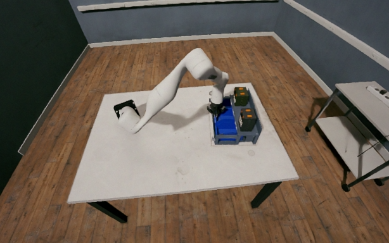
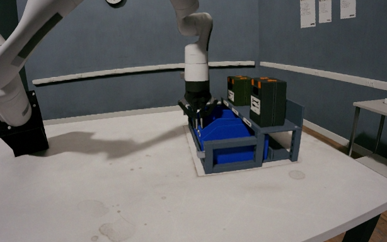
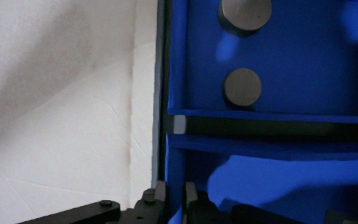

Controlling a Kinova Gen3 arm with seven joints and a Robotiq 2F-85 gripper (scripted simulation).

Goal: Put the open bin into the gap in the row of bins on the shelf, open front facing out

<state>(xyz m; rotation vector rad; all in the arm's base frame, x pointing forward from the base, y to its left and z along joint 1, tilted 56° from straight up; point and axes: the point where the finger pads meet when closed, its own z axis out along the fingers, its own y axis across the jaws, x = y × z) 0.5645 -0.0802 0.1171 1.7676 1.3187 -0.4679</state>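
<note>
Right now the grey block is 2 cm ahead of my hand, 5 cm to the right of it and 3 cm below it. Also, from my hand: grey shelf: 10 cm ahead, 5 cm to the right.
</note>
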